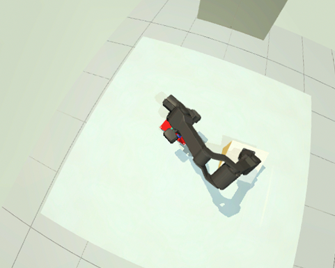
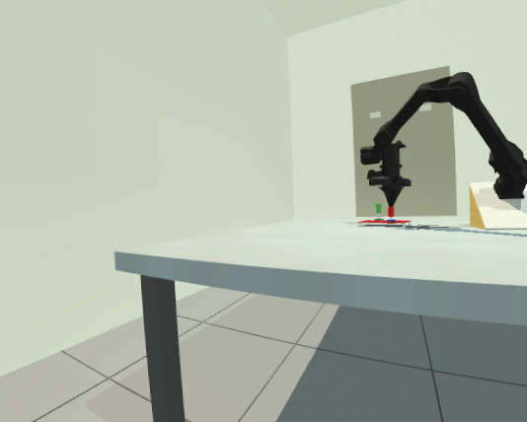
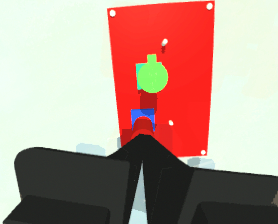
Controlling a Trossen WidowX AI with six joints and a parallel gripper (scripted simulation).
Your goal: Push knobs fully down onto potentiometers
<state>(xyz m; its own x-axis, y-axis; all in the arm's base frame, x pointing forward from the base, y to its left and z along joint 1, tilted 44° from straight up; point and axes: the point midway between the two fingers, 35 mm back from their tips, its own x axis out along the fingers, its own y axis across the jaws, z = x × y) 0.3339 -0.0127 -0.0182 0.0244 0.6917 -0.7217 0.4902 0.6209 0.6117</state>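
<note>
My gripper tip is now 4 cm short of the green knob and 2 cm to the left of it. Round my gripper tip: red knob (2 cm below).
</note>
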